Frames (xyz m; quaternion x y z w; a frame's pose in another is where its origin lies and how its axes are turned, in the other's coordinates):
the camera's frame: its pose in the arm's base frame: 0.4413 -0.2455 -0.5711 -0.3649 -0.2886 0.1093 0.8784
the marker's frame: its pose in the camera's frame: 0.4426 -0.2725 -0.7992 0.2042 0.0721 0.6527 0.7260
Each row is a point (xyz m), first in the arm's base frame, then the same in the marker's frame.
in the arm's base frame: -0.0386 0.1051 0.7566
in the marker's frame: -0.1001 0.8808 1.8854
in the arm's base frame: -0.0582 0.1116 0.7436
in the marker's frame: -0.0883 0.9020 1.8828
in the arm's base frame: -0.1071 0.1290 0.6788
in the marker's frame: -0.0405 0.9618 1.8507
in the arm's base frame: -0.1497 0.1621 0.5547
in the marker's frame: 0.0526 1.0268 1.7771
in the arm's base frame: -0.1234 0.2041 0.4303
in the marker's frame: 0.1558 1.0240 1.6918
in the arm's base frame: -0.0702 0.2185 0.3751
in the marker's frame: 0.1994 0.9829 1.6419
